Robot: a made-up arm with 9 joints. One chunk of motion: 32 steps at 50 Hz.
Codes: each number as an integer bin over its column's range. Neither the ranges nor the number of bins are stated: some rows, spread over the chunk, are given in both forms.
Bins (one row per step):
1: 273 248 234 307 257 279 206 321 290
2: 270 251 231 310 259 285 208 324 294
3: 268 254 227 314 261 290 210 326 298
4: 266 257 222 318 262 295 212 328 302
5: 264 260 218 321 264 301 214 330 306
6: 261 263 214 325 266 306 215 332 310
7: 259 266 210 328 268 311 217 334 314
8: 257 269 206 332 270 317 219 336 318
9: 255 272 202 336 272 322 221 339 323
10: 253 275 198 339 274 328 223 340 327
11: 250 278 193 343 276 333 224 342 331
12: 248 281 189 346 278 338 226 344 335
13: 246 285 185 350 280 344 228 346 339
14: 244 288 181 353 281 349 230 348 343
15: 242 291 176 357 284 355 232 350 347
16: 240 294 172 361 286 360 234 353 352
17: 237 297 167 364 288 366 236 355 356
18: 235 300 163 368 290 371 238 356 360
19: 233 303 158 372 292 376 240 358 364
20: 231 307 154 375 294 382 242 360 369
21: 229 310 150 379 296 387 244 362 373
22: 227 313 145 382 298 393 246 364 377
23: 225 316 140 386 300 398 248 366 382
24: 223 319 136 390 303 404 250 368 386
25: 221 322 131 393 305 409 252 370 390
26: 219 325 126 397 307 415 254 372 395
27: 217 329 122 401 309 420 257 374 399
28: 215 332 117 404 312 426 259 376 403
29: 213 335 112 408 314 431 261 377 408
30: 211 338 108 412 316 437 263 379 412
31: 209 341 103 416 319 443 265 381 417
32: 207 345 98 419 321 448 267 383 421
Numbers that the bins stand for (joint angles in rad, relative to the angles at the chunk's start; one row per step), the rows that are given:
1: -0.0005 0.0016 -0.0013 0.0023 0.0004 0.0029 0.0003 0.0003 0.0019
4: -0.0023 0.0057 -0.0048 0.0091 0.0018 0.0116 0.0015 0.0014 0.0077
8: -0.0046 0.0111 -0.0095 0.0179 0.0040 0.0237 0.0029 0.0026 0.0156
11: -0.0064 0.0151 -0.0133 0.0248 0.0056 0.0325 0.0038 0.0035 0.0219
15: -0.0084 0.0210 -0.0183 0.0336 0.0078 0.0445 0.0054 0.0048 0.0298
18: -0.0102 0.0250 -0.0222 0.0405 0.0095 0.0533 0.0066 0.0057 0.0361
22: -0.0123 0.0309 -0.0274 0.0492 0.0116 0.0653 0.0081 0.0070 0.0444
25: -0.0138 0.0349 -0.0315 0.0561 0.0136 0.0741 0.0093 0.0079 0.0508
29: -0.0158 0.0408 -0.0371 0.0655 0.0160 0.0862 0.0111 0.0090 0.0596
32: -0.0173 0.0453 -0.0412 0.0724 0.0179 0.0955 0.0123 0.0100 0.0660
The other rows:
2: -0.0013 0.0030 -0.0022 0.0041 0.0010 0.0062 0.0007 0.0007 0.0038
3: -0.0018 0.0043 -0.0034 0.0066 0.0015 0.0089 0.0011 0.0010 0.0058
5: -0.0028 0.0070 -0.0060 0.0110 0.0023 0.0149 0.0019 0.0017 0.0097
6: -0.0036 0.0084 -0.0072 0.0135 0.0029 0.0177 0.0021 0.0020 0.0117
7: -0.0041 0.0097 -0.0084 0.0154 0.0034 0.0204 0.0025 0.0023 0.0136
9: -0.0051 0.0124 -0.0107 0.0204 0.0045 0.0264 0.0032 0.0031 0.0180
10: -0.0056 0.0138 -0.0119 0.0223 0.0051 0.0297 0.0036 0.0032 0.0200
12: -0.0069 0.0165 -0.0145 0.0267 0.0062 0.0352 0.0042 0.0039 0.0239
13: -0.0074 0.0183 -0.0157 0.0292 0.0067 0.0385 0.0046 0.0042 0.0259
14: -0.0079 0.0196 -0.0169 0.0311 0.0070 0.0412 0.0050 0.0045 0.0278
16: -0.0089 0.0223 -0.0195 0.0361 0.0084 0.0473 0.0058 0.0053 0.0322
17: -0.0097 0.0237 -0.0210 0.0379 0.0089 0.0505 0.0062 0.0056 0.0342
19: -0.0107 0.0264 -0.0236 0.0430 0.0100 0.0560 0.0070 0.0060 0.0381
20: -0.0112 0.0282 -0.0248 0.0448 0.0105 0.0593 0.0074 0.0064 0.0405
21: -0.0117 0.0295 -0.0260 0.0473 0.0111 0.0621 0.0077 0.0067 0.0425
23: -0.0128 0.0322 -0.0289 0.0517 0.0122 0.0681 0.0085 0.0073 0.0469
24: -0.0133 0.0336 -0.0301 0.0542 0.0130 0.0714 0.0089 0.0076 0.0488
26: -0.0143 0.0363 -0.0330 0.0586 0.0141 0.0774 0.0097 0.0082 0.0532
27: -0.0148 0.0381 -0.0342 0.0611 0.0147 0.0801 0.0103 0.0086 0.0552
28: -0.0153 0.0394 -0.0357 0.0630 0.0155 0.0834 0.0107 0.0089 0.0572
30: -0.0163 0.0421 -0.0383 0.0680 0.0166 0.0895 0.0115 0.0093 0.0616
31: -0.0168 0.0435 -0.0398 0.0705 0.0174 0.0927 0.0119 0.0096 0.0640

